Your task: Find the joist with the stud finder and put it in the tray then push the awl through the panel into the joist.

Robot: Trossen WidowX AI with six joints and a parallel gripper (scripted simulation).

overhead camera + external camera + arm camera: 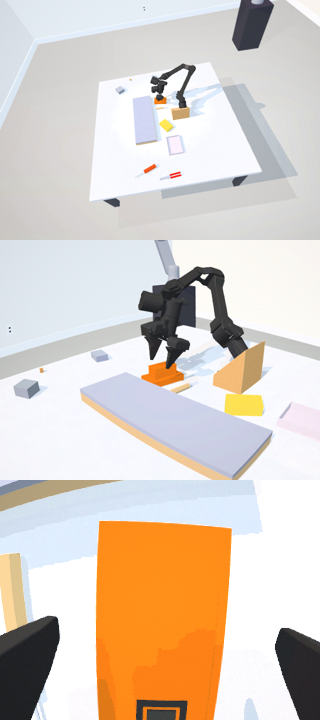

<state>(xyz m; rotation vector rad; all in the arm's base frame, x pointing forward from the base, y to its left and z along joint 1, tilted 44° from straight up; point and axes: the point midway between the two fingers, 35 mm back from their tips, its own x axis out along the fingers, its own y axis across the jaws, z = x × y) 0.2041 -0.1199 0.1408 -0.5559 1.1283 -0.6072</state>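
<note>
Right now the orange stud finder is 3 cm behind my gripper tip, 2 cm below it and 1 cm to the left of it. Also, from my gripper tip: yellow block (31 cm to the left, 5 cm below, 4 cm behind); then tiny orange cube (37 cm to the right, 30 cm ahead, 5 cm below); then awl (10 cm to the left, 5 cm below, 3 cm behind).
</note>
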